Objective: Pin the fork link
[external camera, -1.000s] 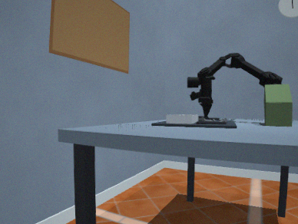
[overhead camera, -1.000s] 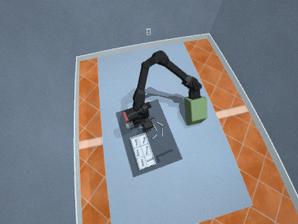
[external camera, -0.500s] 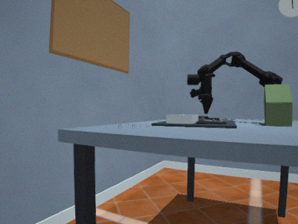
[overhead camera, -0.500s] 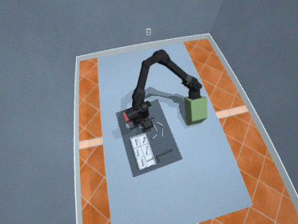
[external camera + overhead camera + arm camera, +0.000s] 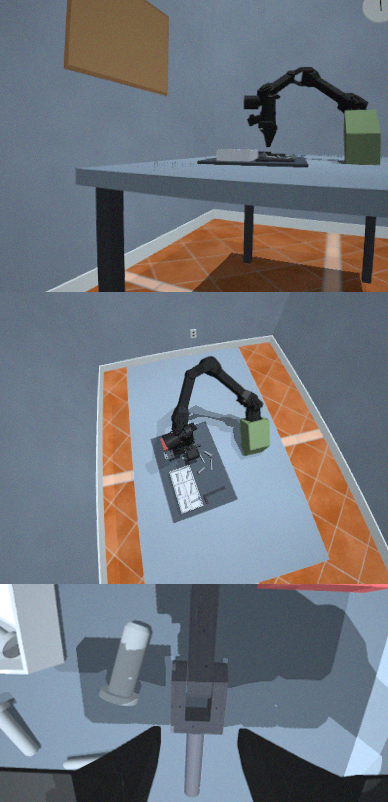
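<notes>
My gripper is now 7 cm to the right of the thin headed pin, 7 cm above it and 5 cm past it. Also, from my hand: thick headed pin 7 cm below, 5 cm to the left, 3 cm ahead; then dark mat 10 cm to the left, 8 cm below, 2 cm ahead; then eye plate 7 cm below, 4 cm ahead.
</notes>
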